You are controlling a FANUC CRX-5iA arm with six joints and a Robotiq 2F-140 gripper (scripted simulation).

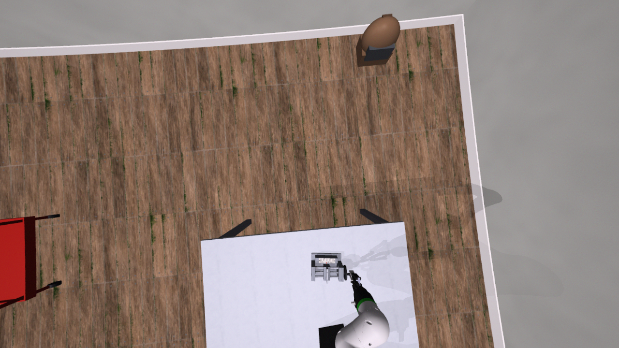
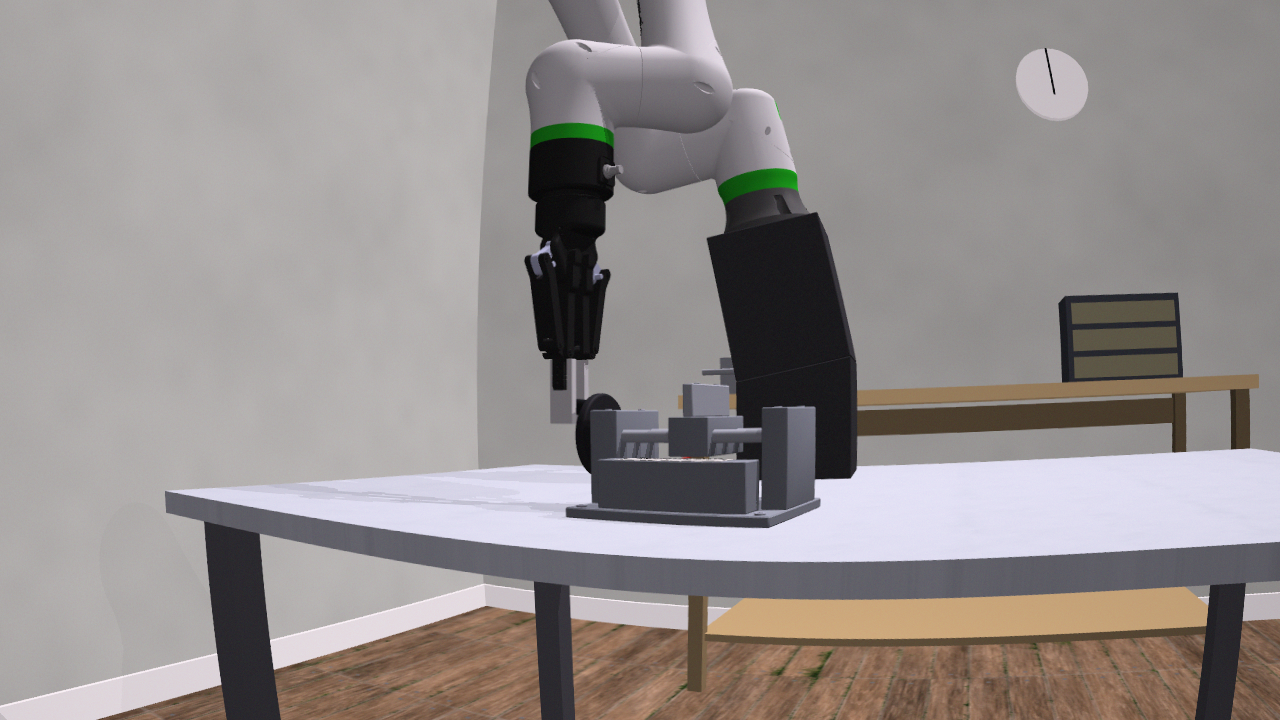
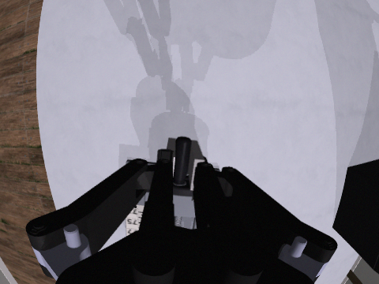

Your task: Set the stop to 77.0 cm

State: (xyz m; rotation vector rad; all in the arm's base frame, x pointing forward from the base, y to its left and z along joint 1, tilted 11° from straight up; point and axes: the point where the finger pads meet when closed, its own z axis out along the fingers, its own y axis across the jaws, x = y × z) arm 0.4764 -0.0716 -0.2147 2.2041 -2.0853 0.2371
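The crank handle is 2 cm below my hand. Also, from my hand: handwheel: 2 cm to the left, 2 cm below; then stop carriage: 15 cm to the left, 3 cm below.
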